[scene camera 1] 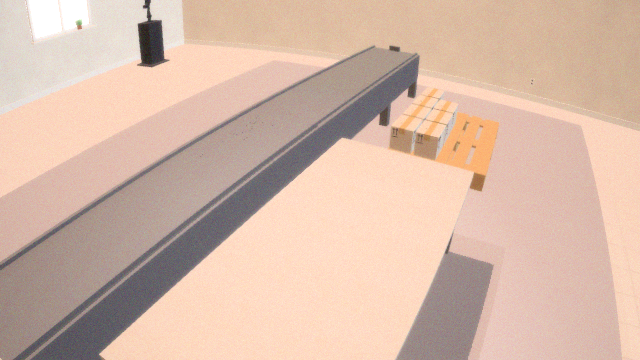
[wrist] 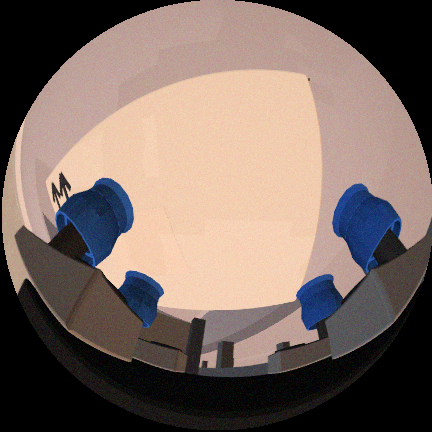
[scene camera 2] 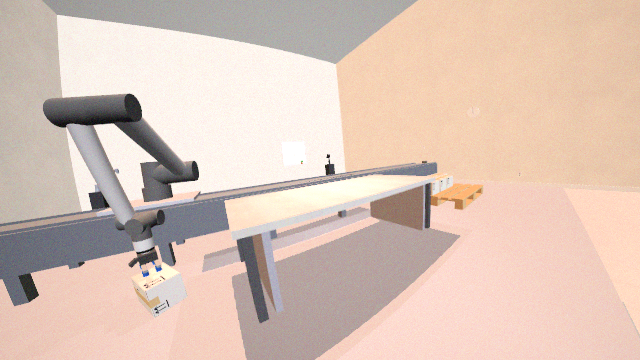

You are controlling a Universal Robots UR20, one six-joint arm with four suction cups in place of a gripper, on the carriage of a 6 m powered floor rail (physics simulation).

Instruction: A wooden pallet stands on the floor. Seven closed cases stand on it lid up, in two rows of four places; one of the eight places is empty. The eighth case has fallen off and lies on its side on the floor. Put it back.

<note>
I see my suction head [wrist: 100, 214], a wooden pallet [scene camera 1: 484, 146] and a case [scene camera 2: 159, 291].
The wooden pallet also shows in scene camera 2 [scene camera 2: 462, 199].
</note>
